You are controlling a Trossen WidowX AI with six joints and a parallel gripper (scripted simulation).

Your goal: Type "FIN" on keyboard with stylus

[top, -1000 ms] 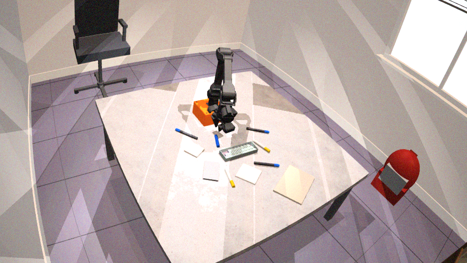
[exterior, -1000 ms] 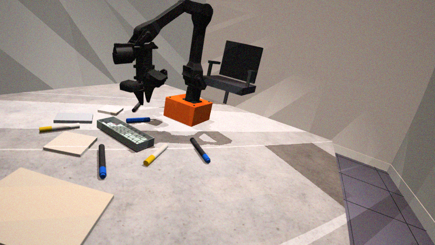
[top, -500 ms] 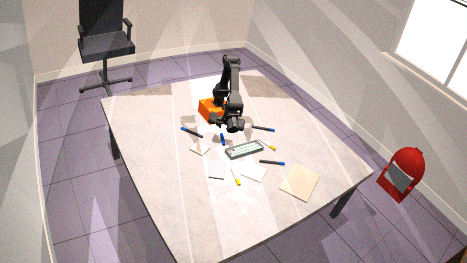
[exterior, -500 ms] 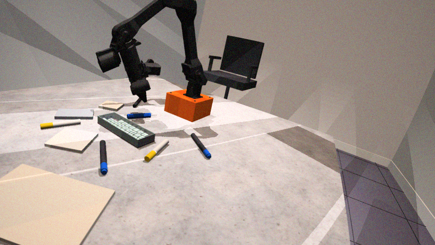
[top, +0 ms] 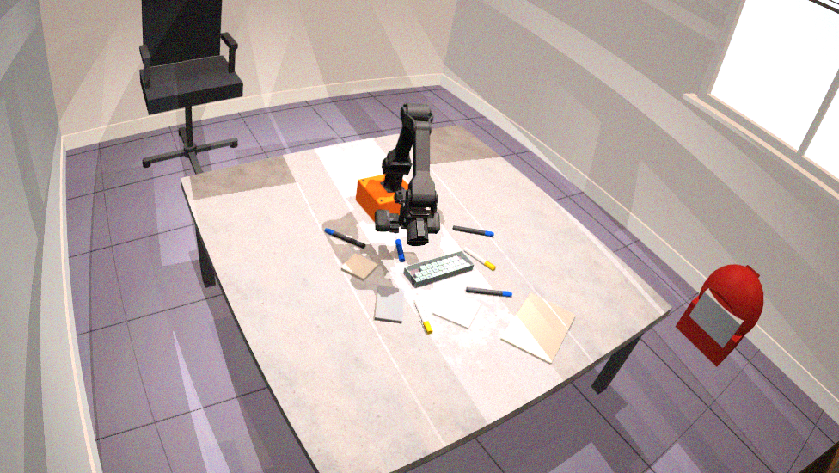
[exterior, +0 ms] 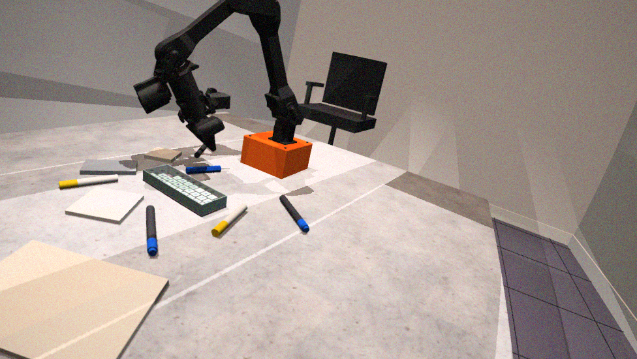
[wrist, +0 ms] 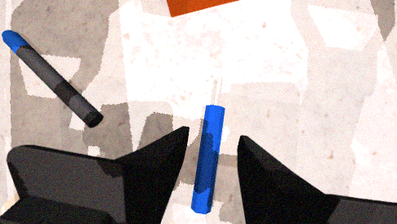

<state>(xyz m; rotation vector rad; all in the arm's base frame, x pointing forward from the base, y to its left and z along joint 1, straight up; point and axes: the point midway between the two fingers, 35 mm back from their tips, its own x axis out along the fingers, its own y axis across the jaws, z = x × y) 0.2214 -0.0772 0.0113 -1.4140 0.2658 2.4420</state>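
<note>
Now: gripper tip 10 mm past the blue stylus, 10 mm to the right of it and 60 mm above it. The rest, counted from my gripper tip: N key: 140 mm ahead, 50 mm to the left, 50 mm below; stylus tip: 40 mm behind, 20 mm to the left, 60 mm below.
</note>
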